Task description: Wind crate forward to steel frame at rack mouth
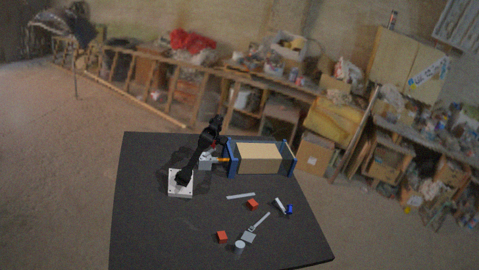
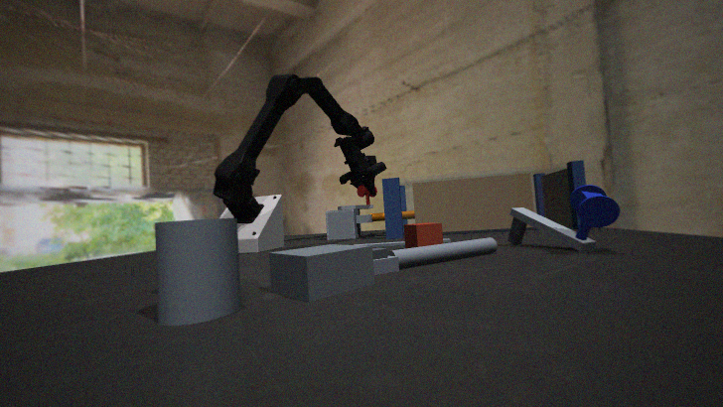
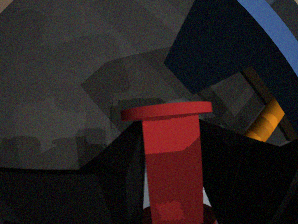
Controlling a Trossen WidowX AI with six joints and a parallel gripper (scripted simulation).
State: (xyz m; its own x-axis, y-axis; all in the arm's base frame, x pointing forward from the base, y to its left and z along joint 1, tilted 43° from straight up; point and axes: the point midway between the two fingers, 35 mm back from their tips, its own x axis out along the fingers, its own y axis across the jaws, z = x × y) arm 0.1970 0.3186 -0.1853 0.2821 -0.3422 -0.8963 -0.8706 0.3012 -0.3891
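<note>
My gripper tip is 11 cm to the left of the grey winch, 10 cm above it and 8 cm past it. The rest, counted from my gripper tip: red knob 2 cm to the right, 1 cm behind; then grey bar 37 cm to the right, 18 cm ahead, 13 cm below; then clear-panelled cubby 33 cm ahead, 4 cm to the right, 2 cm below.
</note>
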